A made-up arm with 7 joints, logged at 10 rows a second.
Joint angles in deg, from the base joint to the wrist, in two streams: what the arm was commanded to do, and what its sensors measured. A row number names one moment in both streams.
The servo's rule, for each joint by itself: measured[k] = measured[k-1] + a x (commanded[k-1-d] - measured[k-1]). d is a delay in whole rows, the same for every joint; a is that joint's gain. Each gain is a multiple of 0.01, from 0.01 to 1. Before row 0 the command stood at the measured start. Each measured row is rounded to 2 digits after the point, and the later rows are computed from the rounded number. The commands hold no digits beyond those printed.
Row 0, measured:
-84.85 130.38 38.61 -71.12 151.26 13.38 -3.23
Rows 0 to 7, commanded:
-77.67 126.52 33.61 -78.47 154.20 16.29 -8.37
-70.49 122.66 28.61 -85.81 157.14 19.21 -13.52
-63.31 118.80 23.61 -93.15 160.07 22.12 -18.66
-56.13 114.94 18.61 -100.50 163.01 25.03 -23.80
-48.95 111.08 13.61 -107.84 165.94 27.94 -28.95
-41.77 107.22 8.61 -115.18 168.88 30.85 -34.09
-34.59 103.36 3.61 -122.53 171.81 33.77 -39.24
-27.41 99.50 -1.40 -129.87 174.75 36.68 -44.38
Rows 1 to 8, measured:
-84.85 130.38 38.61 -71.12 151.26 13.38 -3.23
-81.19 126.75 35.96 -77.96 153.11 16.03 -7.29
-75.73 122.91 32.06 -85.26 155.65 18.92 -12.21
-69.40 119.05 27.58 -92.60 158.43 21.83 -17.31
-62.63 115.19 22.83 -99.95 161.32 24.74 -22.44
-55.65 111.33 17.94 -107.29 164.23 27.65 -27.58
-48.57 107.47 13.00 -114.63 167.16 30.56 -32.72
-41.44 103.61 8.02 -121.98 170.09 33.48 -37.87
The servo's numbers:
d 1
a 0.51 0.94 0.53 0.93 0.63 0.91 0.79

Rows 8 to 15, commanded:
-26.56 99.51 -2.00 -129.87 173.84 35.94 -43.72
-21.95 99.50 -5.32 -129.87 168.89 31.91 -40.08
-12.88 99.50 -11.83 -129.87 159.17 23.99 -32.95
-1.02 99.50 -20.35 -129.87 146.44 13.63 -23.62
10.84 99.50 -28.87 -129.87 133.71 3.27 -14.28
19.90 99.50 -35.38 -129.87 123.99 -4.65 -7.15
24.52 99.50 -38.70 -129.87 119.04 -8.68 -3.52
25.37 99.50 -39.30 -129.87 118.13 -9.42 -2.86
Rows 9 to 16, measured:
-34.28 99.75 3.03 -129.32 173.03 36.39 -43.01
-30.34 99.52 0.36 -129.83 173.54 35.98 -43.57
-26.06 99.50 -2.65 -129.87 170.61 32.28 -40.81
-19.34 99.50 -7.52 -129.87 163.40 24.74 -34.60
-10.00 99.50 -14.32 -129.87 152.72 14.63 -25.93
0.63 99.50 -22.03 -129.87 140.74 4.29 -16.73
10.46 99.50 -29.11 -129.87 130.19 -3.85 -9.16
17.63 99.50 -34.19 -129.87 123.17 -8.25 -4.70

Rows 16 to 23, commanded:
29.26 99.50 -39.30 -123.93 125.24 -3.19 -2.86
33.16 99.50 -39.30 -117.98 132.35 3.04 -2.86
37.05 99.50 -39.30 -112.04 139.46 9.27 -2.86
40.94 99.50 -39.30 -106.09 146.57 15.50 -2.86
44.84 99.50 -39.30 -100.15 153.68 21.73 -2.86
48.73 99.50 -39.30 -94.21 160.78 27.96 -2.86
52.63 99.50 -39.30 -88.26 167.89 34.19 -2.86
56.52 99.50 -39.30 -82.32 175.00 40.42 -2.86
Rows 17 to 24, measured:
21.58 99.50 -36.90 -129.87 119.99 -9.31 -3.25
25.50 99.50 -38.17 -124.35 123.30 -3.74 -2.94
29.41 99.50 -38.77 -118.43 129.00 2.43 -2.88
33.31 99.50 -39.05 -112.49 135.59 8.65 -2.86
37.20 99.50 -39.18 -106.54 142.51 14.88 -2.86
41.10 99.50 -39.24 -100.60 149.55 21.11 -2.86
44.99 99.50 -39.27 -94.66 156.62 27.34 -2.86
48.89 99.50 -39.29 -88.71 163.72 33.57 -2.86

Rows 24 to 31, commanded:
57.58 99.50 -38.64 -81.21 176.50 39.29 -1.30
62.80 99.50 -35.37 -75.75 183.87 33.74 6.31
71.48 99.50 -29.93 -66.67 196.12 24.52 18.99
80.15 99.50 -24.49 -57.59 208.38 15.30 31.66
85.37 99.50 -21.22 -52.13 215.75 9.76 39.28
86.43 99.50 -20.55 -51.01 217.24 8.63 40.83
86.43 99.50 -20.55 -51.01 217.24 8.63 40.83
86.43 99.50 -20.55 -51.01 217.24 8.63 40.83
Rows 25 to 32, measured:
52.78 99.50 -39.30 -82.77 170.83 39.80 -2.86
55.23 99.50 -38.95 -81.32 174.40 39.34 -1.63
59.09 99.50 -37.05 -76.14 180.37 34.24 4.64
65.41 99.50 -33.28 -67.33 190.29 25.39 15.98
72.93 99.50 -28.62 -58.27 201.69 16.21 28.37
79.27 99.50 -24.70 -52.56 210.55 10.34 36.99
82.92 99.50 -22.50 -51.12 214.76 8.78 40.02
84.71 99.50 -21.47 -51.02 216.32 8.64 40.66

